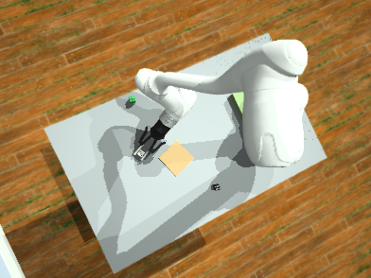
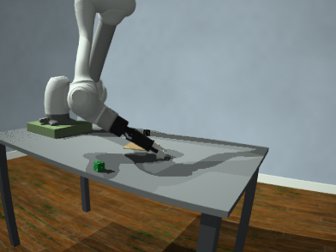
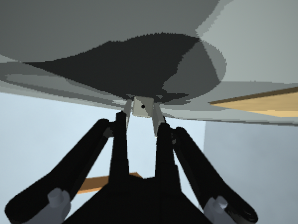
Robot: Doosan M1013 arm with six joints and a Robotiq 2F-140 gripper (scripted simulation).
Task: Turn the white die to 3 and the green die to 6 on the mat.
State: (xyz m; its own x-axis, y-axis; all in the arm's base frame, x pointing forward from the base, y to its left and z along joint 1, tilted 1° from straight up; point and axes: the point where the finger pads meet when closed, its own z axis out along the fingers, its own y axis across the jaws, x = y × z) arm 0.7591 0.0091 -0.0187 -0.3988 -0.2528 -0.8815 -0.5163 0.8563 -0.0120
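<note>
Right now my hand is 10 mm short of the white die and 10 mm above it. Also, from my hand: green die (290 mm to the right, 40 mm behind, 10 mm below); black die (320 mm to the left, 320 mm behind, 10 mm below); tan mat (170 mm behind, 90 mm to the left, 30 mm below).
</note>
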